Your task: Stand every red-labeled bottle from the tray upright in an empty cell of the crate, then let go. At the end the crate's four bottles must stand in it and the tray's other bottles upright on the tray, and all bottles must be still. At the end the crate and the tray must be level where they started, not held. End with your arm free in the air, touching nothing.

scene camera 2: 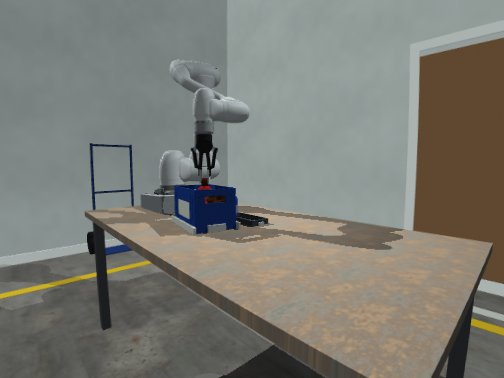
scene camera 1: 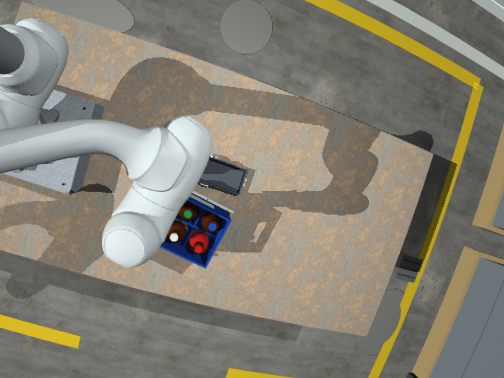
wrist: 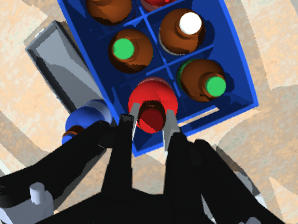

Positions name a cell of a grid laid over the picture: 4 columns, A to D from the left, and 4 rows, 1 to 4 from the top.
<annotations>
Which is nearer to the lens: the red-labeled bottle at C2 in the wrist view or the blue-capped bottle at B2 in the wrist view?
The red-labeled bottle.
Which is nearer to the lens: the red-labeled bottle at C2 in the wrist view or the dark tray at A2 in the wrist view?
The red-labeled bottle.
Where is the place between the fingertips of the gripper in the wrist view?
C3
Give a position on a blue crate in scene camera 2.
B3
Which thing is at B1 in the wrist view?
A blue crate.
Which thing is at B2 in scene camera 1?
A dark tray.
</annotations>
